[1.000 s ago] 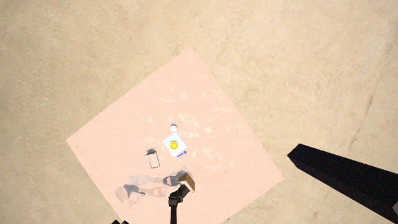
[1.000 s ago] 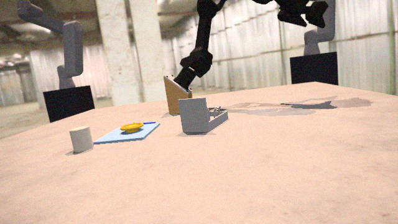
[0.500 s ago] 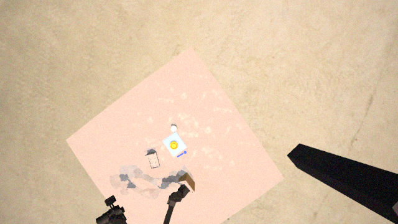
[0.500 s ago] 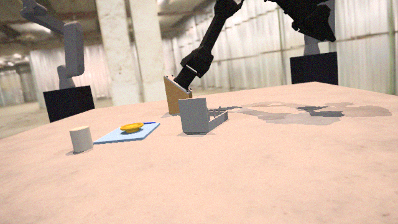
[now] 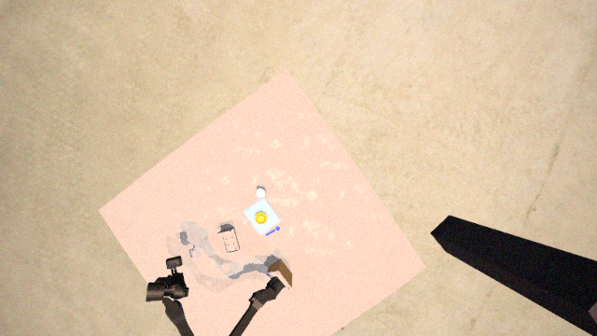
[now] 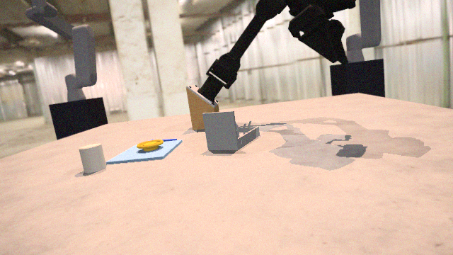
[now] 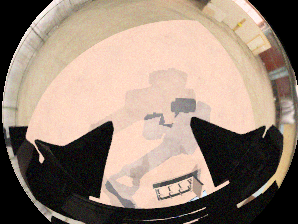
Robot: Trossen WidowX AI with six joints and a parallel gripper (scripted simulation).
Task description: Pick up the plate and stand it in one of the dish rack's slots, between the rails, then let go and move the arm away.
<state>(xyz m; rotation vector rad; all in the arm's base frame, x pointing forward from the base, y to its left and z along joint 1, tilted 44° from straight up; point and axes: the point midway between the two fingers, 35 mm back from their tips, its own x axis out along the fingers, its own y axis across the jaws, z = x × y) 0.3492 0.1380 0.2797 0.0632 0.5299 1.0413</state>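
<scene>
The yellow plate is 430 mm to the right of my gripper tip, 130 mm below it and 80 mm behind it. Round my gripper tip: grey dish rack: 230 mm to the right, 120 mm below, 70 mm behind; then light blue mat: 440 mm to the right, 140 mm below, 80 mm behind; then blue spoon: 430 mm to the right, 180 mm behind, 140 mm below.
</scene>
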